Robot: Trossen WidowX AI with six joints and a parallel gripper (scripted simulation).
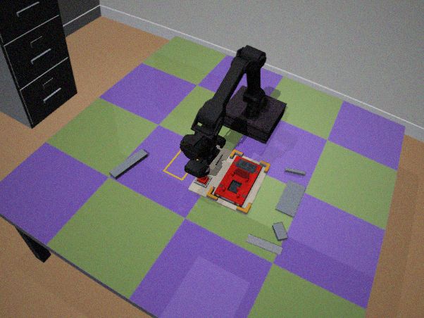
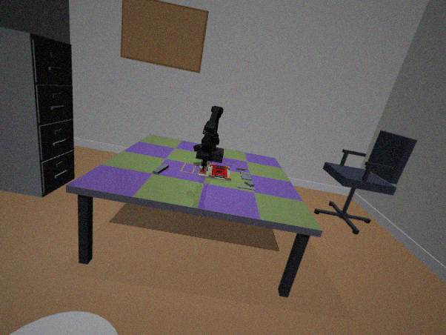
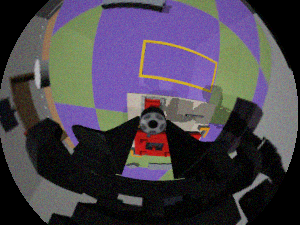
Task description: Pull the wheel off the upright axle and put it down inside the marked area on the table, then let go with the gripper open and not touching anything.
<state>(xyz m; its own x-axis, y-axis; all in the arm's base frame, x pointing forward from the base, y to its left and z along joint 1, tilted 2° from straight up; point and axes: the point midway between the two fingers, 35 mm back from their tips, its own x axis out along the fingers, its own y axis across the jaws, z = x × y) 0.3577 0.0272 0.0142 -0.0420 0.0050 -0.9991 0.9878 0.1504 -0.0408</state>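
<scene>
The upright axle is 3 cm below my gripper tip. From my gripper tip the other things lie so: dark wheel (right at my gripper tip).
</scene>
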